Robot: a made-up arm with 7 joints. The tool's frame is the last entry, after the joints.
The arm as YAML. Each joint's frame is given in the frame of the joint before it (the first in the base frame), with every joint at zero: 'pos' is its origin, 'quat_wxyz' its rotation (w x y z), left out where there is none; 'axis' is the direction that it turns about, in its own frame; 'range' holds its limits. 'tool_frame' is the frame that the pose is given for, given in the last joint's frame.
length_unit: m
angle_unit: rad
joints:
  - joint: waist
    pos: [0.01, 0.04, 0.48]
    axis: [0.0, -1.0, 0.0]
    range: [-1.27, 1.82]
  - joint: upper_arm
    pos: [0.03, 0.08, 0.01]
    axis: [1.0, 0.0, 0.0]
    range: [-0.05, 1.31]
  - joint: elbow
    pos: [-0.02, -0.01, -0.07]
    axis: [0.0, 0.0, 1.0]
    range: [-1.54, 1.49]
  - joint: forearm
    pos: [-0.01, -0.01, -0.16]
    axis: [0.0, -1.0, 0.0]
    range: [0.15, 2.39]
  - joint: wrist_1
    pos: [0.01, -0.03, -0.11]
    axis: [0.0, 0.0, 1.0]
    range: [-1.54, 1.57]
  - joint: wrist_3
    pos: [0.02, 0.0, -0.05]
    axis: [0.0, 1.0, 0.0]
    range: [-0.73, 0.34]
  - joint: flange
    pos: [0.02, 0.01, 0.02]
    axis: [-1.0, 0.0, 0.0]
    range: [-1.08, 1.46]
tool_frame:
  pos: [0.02, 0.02, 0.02]
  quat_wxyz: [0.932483, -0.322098, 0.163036, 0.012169]
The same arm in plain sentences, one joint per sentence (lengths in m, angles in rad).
The arm has seven revolute joints in a row. What follows holds with every joint at zero, and every direction is one of the base frame's. Joint 1 sits 0.01 m along +x and 0.04 m along +y and 0.48 m along +z from the base frame's origin and turns about -y, from -1.27 to 1.82 rad. Joint 2 sits 0.03 m along +x and 0.08 m along +y and 0.01 m along +z from joint 1 and turns about +x, from -0.05 to 1.31 rad. Joint 3 sits 0.02 m along -x and 0.01 m along -y and 0.07 m along -z from joint 2 and turns about +z, from -1.54 to 1.49 rad. Joint 4 sits 0.01 m along -x and 0.01 m along -y and 0.16 m along -z from joint 3 and turns about -y, from 0.15 to 2.39 rad. Joint 5 sits 0.01 m along +x and 0.03 m along -y and 0.11 m along -z from joint 4 and turns about +z, from -1.54 to 1.57 rad. Joint 6 sits 0.02 m along +x and 0.05 m along -z from joint 5 and turns about +y, from -0.73 to 0.34 rad. Joint 7 sits 0.02 m along +x and 0.01 m along +y and 0.02 m along +z from joint 6 and turns about -x, from -1.08 to 1.46 rad. The tool frame, which is the frame that the pose is given for, sits 0.02 m along +x and 0.02 m along +y and 0.02 m along +z from joint 7; its axes are the base frame's turned by roll -0.6791, pitch 0.3172 and yaw -0.0868 rad (as in URDF: about the fixed x, then y, then z).
